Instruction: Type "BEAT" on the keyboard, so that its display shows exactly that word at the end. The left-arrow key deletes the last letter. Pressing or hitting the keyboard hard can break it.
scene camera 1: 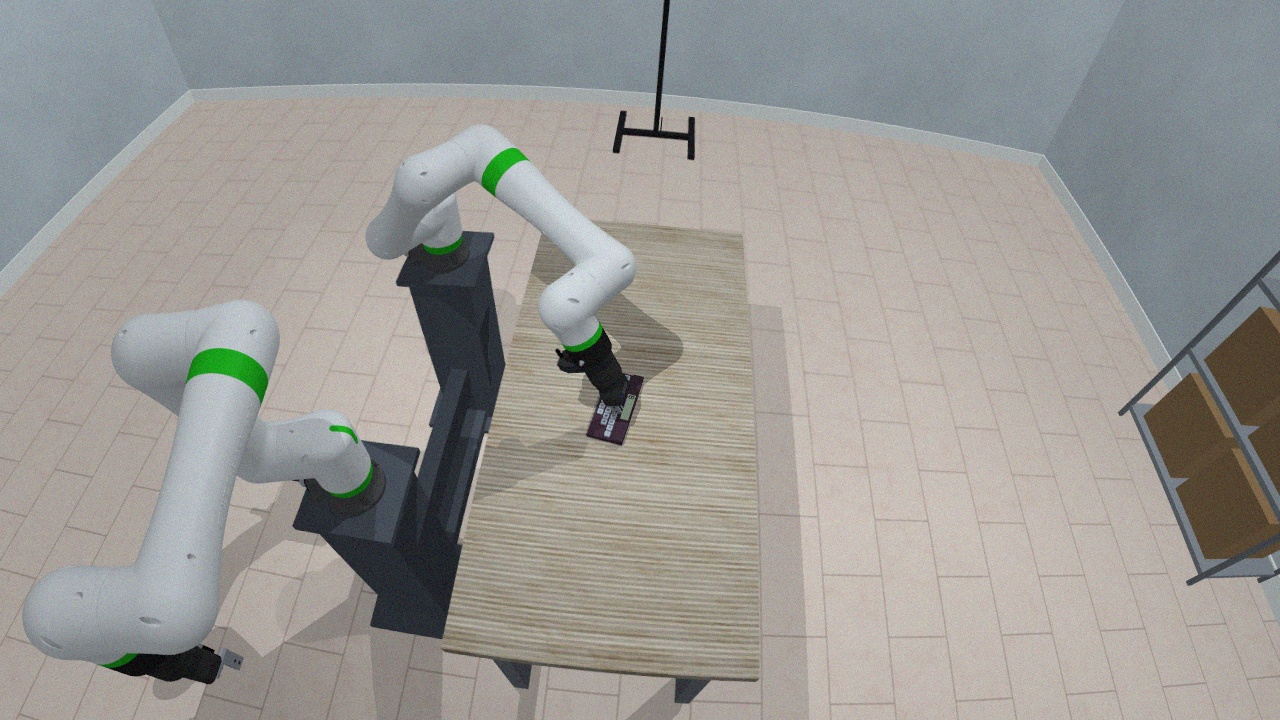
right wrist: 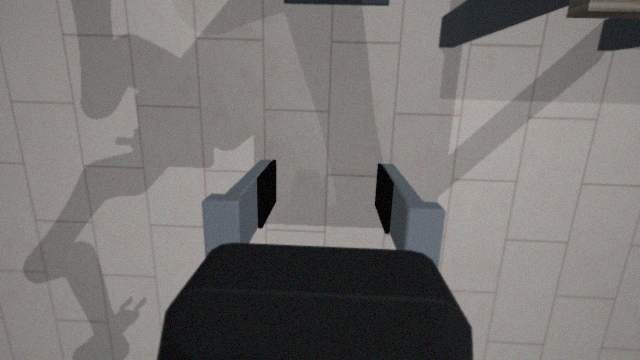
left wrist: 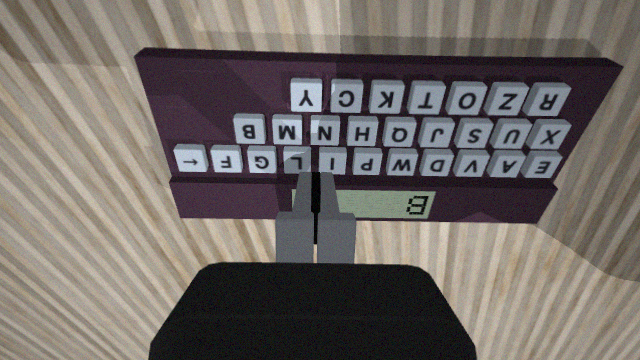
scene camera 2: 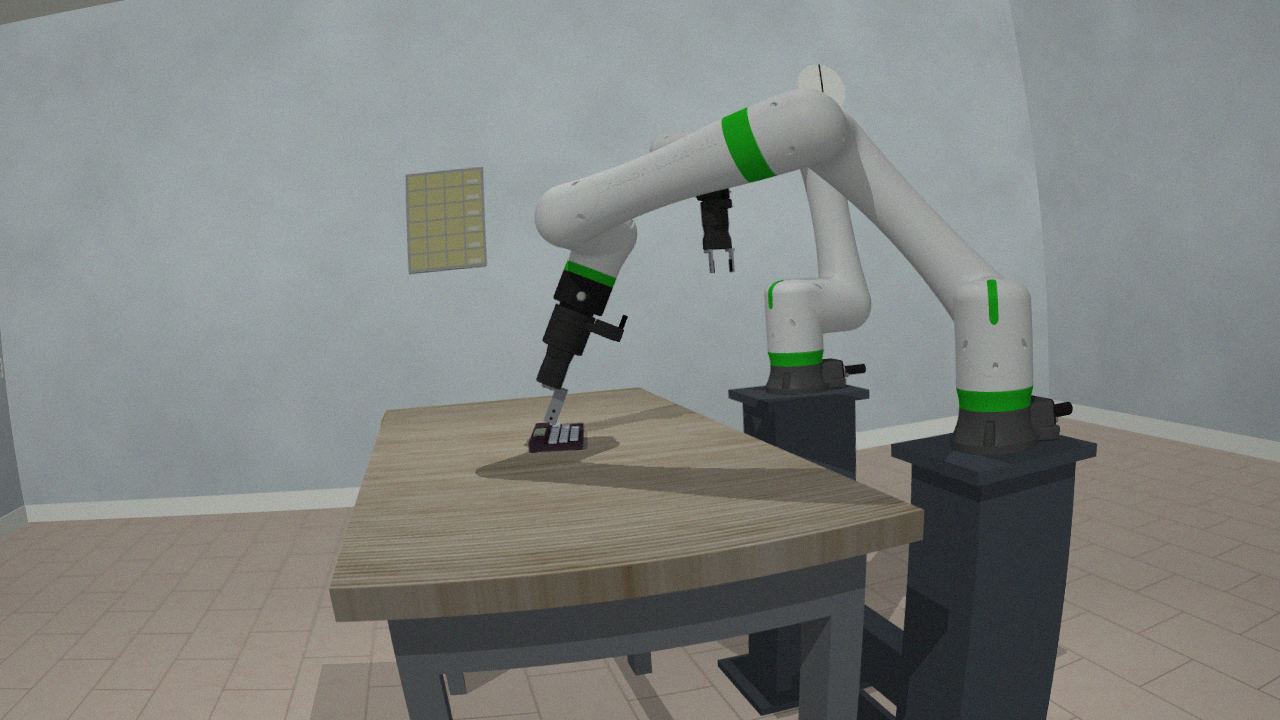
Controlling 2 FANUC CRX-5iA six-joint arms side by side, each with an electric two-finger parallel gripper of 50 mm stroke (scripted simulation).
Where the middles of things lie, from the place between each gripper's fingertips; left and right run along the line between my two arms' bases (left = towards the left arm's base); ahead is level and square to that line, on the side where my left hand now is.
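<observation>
The left-arrow key point(left wrist: 190, 157) is 30 mm below my left hand point(scene camera 2: 549, 422), and it's 10 mm behind that hand and 60 mm to the right of it.
My right hand point(scene camera 1: 225, 659) is 27 cm above the key, 57 cm short of it and 69 cm to the right of it.
</observation>
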